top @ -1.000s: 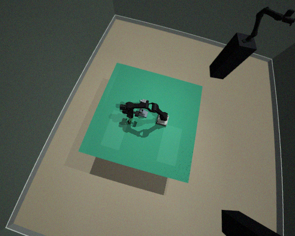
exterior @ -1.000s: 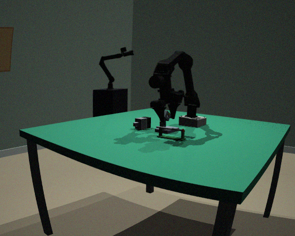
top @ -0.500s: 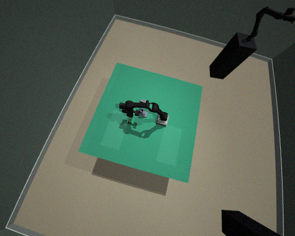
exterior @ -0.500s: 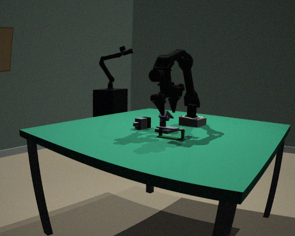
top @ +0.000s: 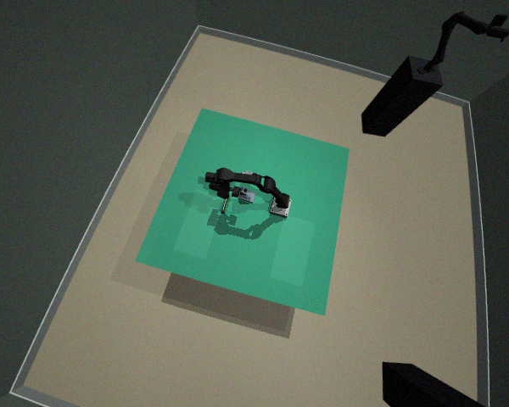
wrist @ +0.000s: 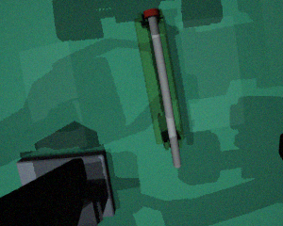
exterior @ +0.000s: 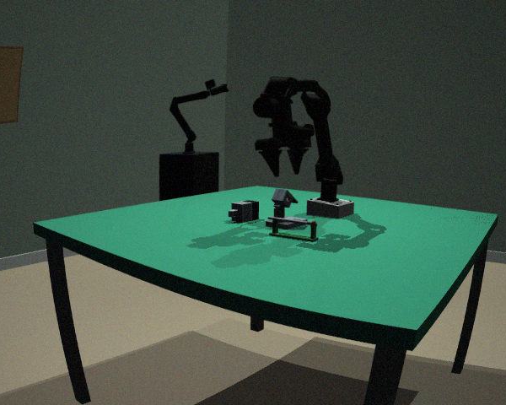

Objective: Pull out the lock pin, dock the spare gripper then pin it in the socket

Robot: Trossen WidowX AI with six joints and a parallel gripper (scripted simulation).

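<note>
My gripper tip is 210 mm to the left of the spare gripper, 140 mm above it and 130 mm past it. Also, from my gripper tip: mount 120 mm behind, 110 mm below, 60 mm to the right; green cradle 140 mm below, 30 mm to the left, 10 mm ahead.
</note>
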